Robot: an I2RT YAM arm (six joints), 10 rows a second.
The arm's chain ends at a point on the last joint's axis. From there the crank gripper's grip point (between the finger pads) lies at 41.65 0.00 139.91 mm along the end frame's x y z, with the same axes.
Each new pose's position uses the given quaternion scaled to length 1; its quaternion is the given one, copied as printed.
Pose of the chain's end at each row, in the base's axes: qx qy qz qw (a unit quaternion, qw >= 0); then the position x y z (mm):
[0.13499 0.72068 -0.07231 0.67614 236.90 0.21 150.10]
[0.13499 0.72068 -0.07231 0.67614 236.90 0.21 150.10]
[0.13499 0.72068 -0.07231 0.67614 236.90 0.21 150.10]
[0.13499 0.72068 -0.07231 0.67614 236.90 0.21 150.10]
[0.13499 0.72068 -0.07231 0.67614 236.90 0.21 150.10]
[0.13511 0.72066 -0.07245 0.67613 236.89 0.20 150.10]
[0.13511 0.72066 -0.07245 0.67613 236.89 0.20 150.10]
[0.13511 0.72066 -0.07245 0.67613 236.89 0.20 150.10]
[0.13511 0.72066 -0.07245 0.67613 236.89 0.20 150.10]
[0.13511 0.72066 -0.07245 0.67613 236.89 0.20 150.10]
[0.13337 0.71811 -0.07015 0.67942 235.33 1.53 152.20]
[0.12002 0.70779 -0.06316 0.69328 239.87 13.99 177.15]
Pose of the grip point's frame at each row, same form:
[0.13499 0.72068 -0.07231 0.67614 368.47 -35.88 98.17]
[0.13499 0.72068 -0.07231 0.67614 368.47 -35.88 98.17]
[0.13499 0.72068 -0.07231 0.67614 368.47 -35.88 98.17]
[0.13499 0.72068 -0.07231 0.67614 368.47 -35.88 98.17]
[0.13499 0.72068 -0.07231 0.67614 368.47 -35.88 98.17]
[0.13511 0.72066 -0.07245 0.67613 368.45 -35.94 98.17]
[0.13511 0.72066 -0.07245 0.67613 368.45 -35.94 98.17]
[0.13511 0.72066 -0.07245 0.67613 368.45 -35.94 98.17]
[0.13511 0.72066 -0.07245 0.67613 368.45 -35.94 98.17]
[0.13511 0.72066 -0.07245 0.67613 368.45 -35.94 98.17]
[0.13337 0.71811 -0.07015 0.67942 367.52 -33.91 101.41]
[0.12002 0.70779 -0.06316 0.69328 374.64 -18.37 131.34]

